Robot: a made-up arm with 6 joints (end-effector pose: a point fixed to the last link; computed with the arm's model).
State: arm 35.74 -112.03 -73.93 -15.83 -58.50 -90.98
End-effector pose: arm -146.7 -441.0 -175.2 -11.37 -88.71 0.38
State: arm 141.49 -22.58 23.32 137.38 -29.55 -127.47
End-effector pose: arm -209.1 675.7 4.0 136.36 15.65 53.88
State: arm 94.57 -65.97 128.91 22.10 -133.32 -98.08
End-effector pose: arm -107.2 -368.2 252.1 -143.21 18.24 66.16
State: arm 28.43 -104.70 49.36 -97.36 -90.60 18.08
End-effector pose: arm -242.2 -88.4 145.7 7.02 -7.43 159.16
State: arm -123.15 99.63 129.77 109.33 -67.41 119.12
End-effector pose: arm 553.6 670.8 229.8 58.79 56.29 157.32
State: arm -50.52 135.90 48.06 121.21 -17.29 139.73
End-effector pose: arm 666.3 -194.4 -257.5 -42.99 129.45 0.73
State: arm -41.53 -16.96 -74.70 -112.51 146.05 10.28
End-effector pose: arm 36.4 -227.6 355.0 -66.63 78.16 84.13
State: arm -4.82 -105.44 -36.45 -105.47 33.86 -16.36
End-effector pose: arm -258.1 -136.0 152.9 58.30 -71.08 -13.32
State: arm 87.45 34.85 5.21 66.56 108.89 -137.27
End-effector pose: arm 50.6 557.3 -221.6 111.22 61.31 -75.15
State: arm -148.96 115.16 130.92 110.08 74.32 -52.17
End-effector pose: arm 567.1 376.1 -233.3 32.54 -18.66 -33.77
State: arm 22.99 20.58 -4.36 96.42 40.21 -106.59
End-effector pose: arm 270.4 -208.0 -574.6 35.78 -6.02 -20.54
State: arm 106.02 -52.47 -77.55 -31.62 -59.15 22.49
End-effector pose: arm 253.8 50.2 -170.1 16.29 -43.53 -130.44
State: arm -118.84 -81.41 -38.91 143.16 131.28 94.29
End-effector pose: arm -546.4 -83.6 747.3 64.78 6.03 -141.25
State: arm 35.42 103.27 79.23 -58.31 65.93 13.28
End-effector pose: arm 9.5 -97.3 60.5 -47.36 115.28 80.97
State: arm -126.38 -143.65 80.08 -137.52 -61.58 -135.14
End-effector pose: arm -238.2 -181.1 -78.7 -11.96 36.19 -76.53
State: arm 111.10 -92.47 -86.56 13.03 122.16 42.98
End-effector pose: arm 70.9 238.0 -592.0 77.43 116.54 2.18
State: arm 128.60 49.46 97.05 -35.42 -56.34 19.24
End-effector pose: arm -87.8 -23.4 -61.0 95.51 -1.22 45.97
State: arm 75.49 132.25 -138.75 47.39 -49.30 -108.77
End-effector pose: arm -174.8 -501.7 616.1 -25.97 82.58 -1.85
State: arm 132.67 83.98 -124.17 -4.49 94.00 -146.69
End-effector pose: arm 13.9 -494.9 305.7 -42.26 15.48 -90.72
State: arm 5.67 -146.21 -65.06 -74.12 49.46 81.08
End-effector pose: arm -81.2 -108.7 147.2 -59.99 22.80 -91.64
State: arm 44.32 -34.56 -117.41 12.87 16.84 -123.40
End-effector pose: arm 538.1 -572.6 34.0 81.51 -110.33 35.23
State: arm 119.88 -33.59 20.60 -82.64 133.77 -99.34
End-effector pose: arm -106.0 83.4 -69.1 -14.72 -65.63 -75.72
